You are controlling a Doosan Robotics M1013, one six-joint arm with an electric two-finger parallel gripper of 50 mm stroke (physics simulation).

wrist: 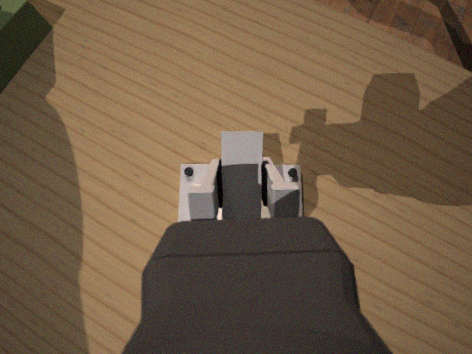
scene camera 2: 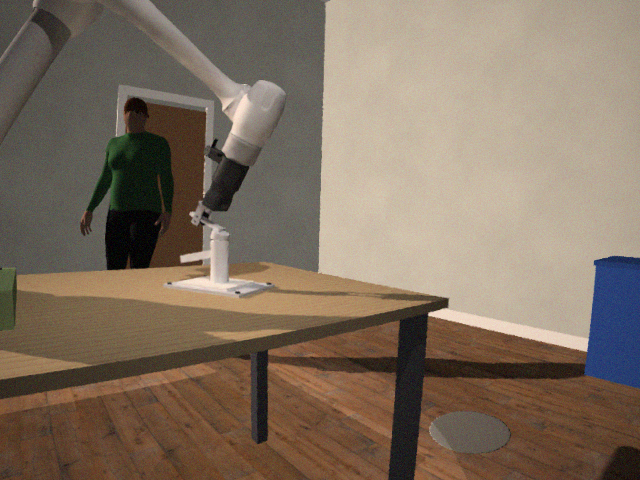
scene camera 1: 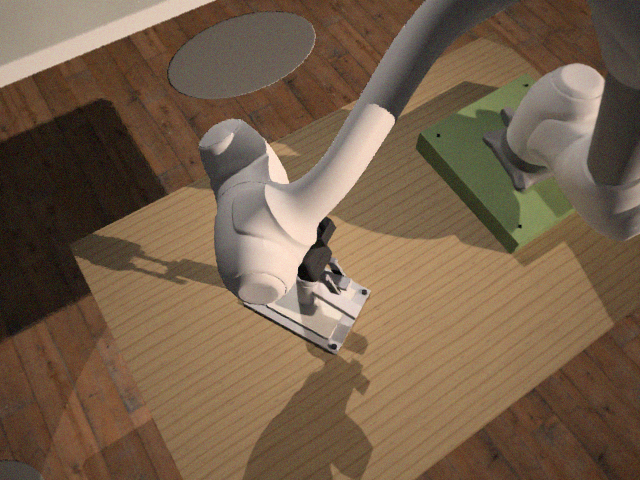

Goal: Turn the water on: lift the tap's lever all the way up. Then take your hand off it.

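Where they show: gripper, fingertip midpoint: (wrist: 241, 172) (scene camera 2: 198, 224) (scene camera 1: 339, 285); arm's base, link origin: (scene camera 1: 528, 152).
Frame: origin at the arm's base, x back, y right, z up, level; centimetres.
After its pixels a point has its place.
Observation:
The white tap (scene camera 1: 306, 293) {x -67.0, y -14.1, z 2.7 cm} (scene camera 2: 219, 260) {x -65.2, y -9.6, z 1.1 cm} stands upright on its flat baseplate (scene camera 1: 319, 322) {x -65.9, y -18.8, z -4.9 cm} (scene camera 2: 190, 285) {x -58.1, y -11.4, z -5.4 cm}. Its spout (scene camera 2: 194, 256) {x -60.3, y -16.9, z 1.4 cm} sticks out sideways, low on the body. The lever (scene camera 2: 210, 224) {x -63.6, y -13.1, z 10.2 cm} (wrist: 242, 147) {x -60.8, y -18.5, z 13.0 cm} starts at the top of the tap and slopes upward, away from the body, above the spout. My gripper (scene camera 2: 200, 215) {x -61.3, y -17.7, z 10.1 cm} (wrist: 241, 172) {x -61.3, y -17.7, z 10.1 cm} is shut on the lever, with one finger on each side of it; the lever's end shows past the fingertips in the wrist view. In the scene camera 1 view the arm hides part of the tap.
The baseplate rests on a wooden table (scene camera 1: 439, 310) {x -39.3, y -26.5, z -6.3 cm} (scene camera 2: 129, 320) {x -41.6, y 15.2, z -6.4 cm}. A green block (scene camera 1: 465, 180) {x -19.1, y -0.9, z -0.2 cm} (scene camera 2: 7, 299) {x -22.0, y 16.4, z -1.3 cm} (wrist: 20, 52) {x -17.5, y -13.8, z -4.8 cm} under the arm's base stands on the table. A person in green (scene camera 2: 136, 170) stands behind the table. A blue box (scene camera 2: 615, 320) stands on the floor at the right.

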